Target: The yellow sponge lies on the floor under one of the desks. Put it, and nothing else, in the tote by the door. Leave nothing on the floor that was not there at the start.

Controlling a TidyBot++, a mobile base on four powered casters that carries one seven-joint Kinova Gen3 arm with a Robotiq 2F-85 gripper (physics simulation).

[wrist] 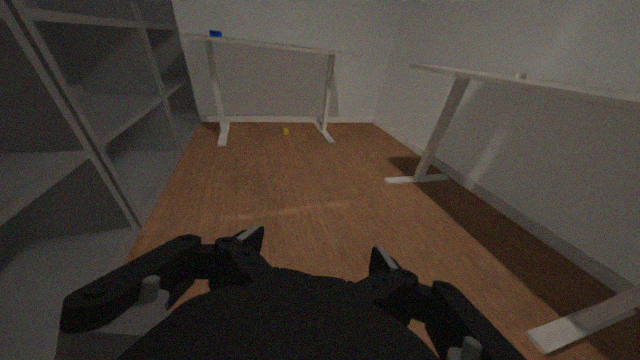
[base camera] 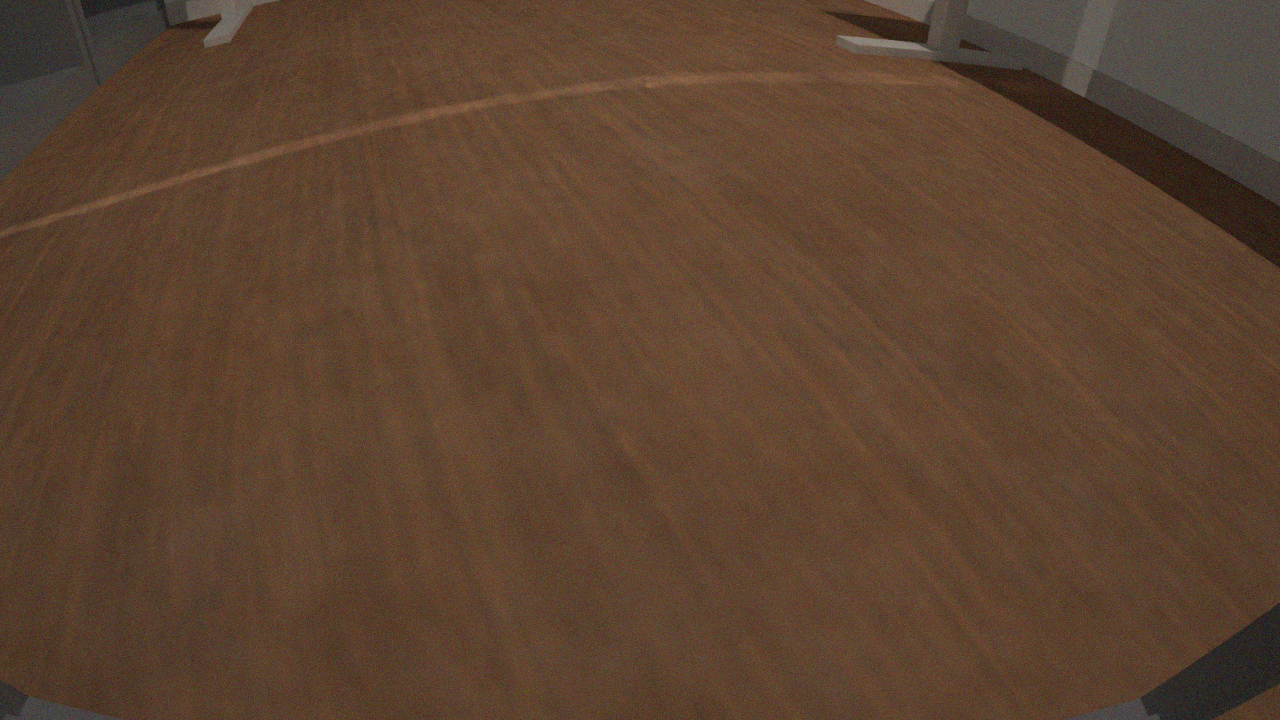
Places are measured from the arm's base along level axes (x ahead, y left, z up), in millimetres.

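Pixels of known places: gripper, fingertip midpoint: (wrist: 316, 248).
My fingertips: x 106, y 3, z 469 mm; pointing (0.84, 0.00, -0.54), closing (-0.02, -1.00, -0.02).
Note:
Behind a point stands the place of what it marks.
The yellow sponge (wrist: 286, 131) {x 2405, y 585, z -356 mm} shows small in the wrist view, on the floor under the far desk (wrist: 270, 46) {x 2025, y 639, z 538 mm}, between its two legs and nearer the left one. My gripper (wrist: 316, 248) {x 106, y 3, z 469 mm} is open, with nothing between its fingers; it is high above the floor and far from the sponge. The sponge does not show in the base camera view. The tote does not show in either view.
A second desk (wrist: 500, 81) {x 1096, y -720, z 543 mm} stands along the right wall; one of its feet (base camera: 881, 44) {x 1620, y -656, z -372 mm} (wrist: 400, 180) {x 1631, y -689, z -372 mm} reaches into the floor. A grey shelf unit (wrist: 92, 150) {x 691, y 1013, z 121 mm} stands along the left. A small blue object (wrist: 215, 33) {x 2292, y 1263, z 578 mm} lies on the far desk.

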